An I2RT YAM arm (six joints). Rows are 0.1 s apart.
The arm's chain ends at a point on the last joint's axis. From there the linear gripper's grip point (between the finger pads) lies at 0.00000 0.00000 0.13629 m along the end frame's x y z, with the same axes.
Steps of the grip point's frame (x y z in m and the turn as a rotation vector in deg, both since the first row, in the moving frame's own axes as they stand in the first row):
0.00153, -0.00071, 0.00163, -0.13, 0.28, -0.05
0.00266, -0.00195, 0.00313, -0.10, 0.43, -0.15
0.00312, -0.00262, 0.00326, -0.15, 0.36, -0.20
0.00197, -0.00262, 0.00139, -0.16, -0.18, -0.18
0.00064, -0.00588, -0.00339, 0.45, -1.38, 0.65
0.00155, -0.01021, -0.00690, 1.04, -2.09, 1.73
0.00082, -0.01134, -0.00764, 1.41, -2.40, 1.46
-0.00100, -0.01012, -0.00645, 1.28, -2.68, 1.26
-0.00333, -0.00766, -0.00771, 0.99, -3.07, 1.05
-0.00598, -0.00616, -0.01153, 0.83, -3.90, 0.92
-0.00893, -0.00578, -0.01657, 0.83, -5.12, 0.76
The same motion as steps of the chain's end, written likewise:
0.00086, -0.00102, 0.00163, -0.13, 0.28, -0.05
0.00164, -0.00219, 0.00313, -0.10, 0.43, -0.15
0.00226, -0.00298, 0.00326, -0.15, 0.36, -0.20
0.00240, -0.00300, 0.00139, -0.16, -0.18, -0.18
0.00392, -0.00479, -0.00335, 0.45, -1.38, 0.65
0.00648, -0.00766, -0.00679, 1.04, -2.09, 1.73
0.00648, -0.00791, -0.00748, 1.41, -2.40, 1.46
0.00534, -0.00701, -0.00627, 1.28, -2.68, 1.26
0.00395, -0.00524, -0.00749, 0.99, -3.07, 1.05
0.00327, -0.00411, -0.01120, 0.83, -3.90, 0.92
0.00322, -0.00373, -0.01601, 0.83, -5.12, 0.76

